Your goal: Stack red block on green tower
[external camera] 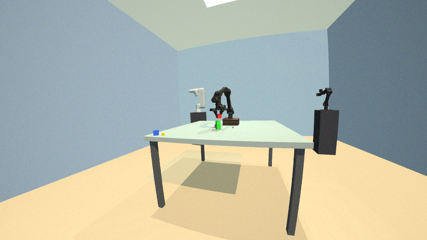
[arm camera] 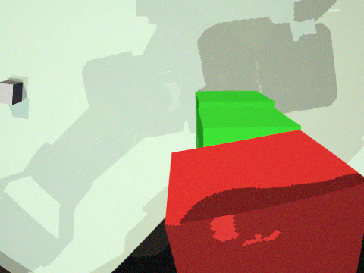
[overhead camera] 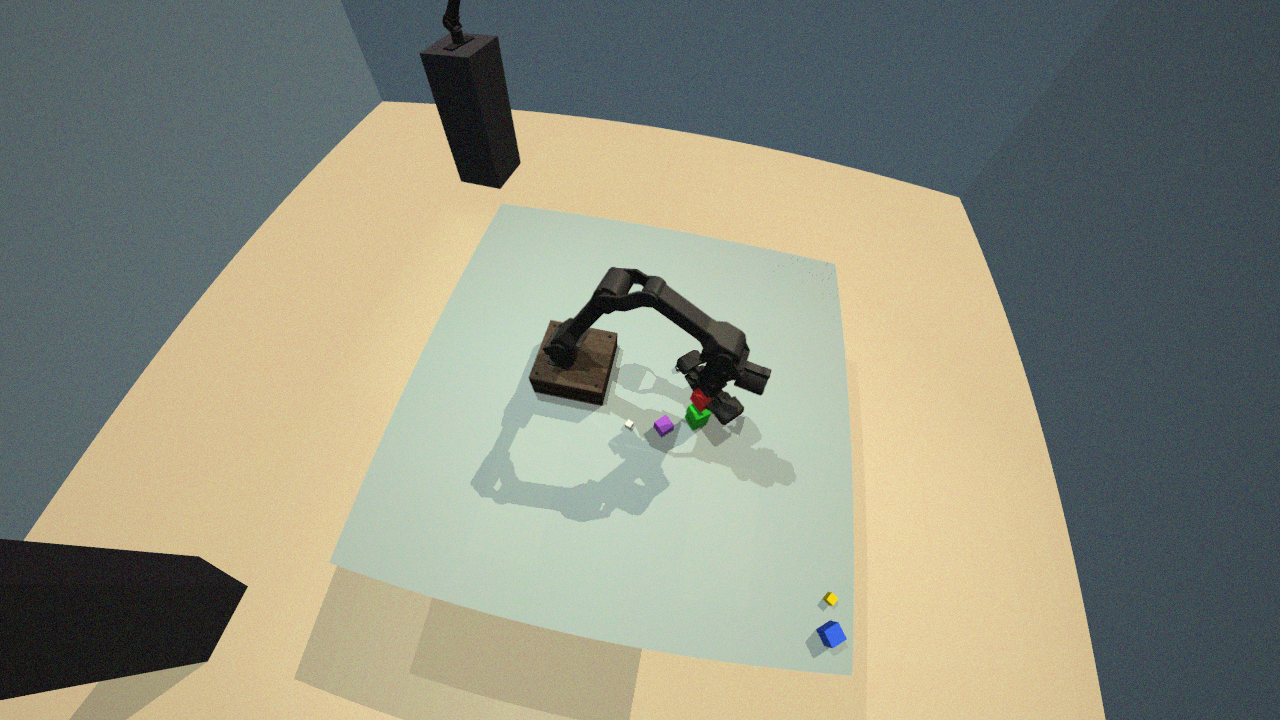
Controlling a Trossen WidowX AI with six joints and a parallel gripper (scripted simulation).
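The purple cube is 70 mm behind my gripper tip, 50 mm to the right of it and 100 mm below it. The rest, counted from my gripper tip: red block: 20 mm above; small yellow cube: 440 mm ahead, 370 mm to the right, 110 mm below; tiny white cube: 160 mm behind, 70 mm to the right, 110 mm below.
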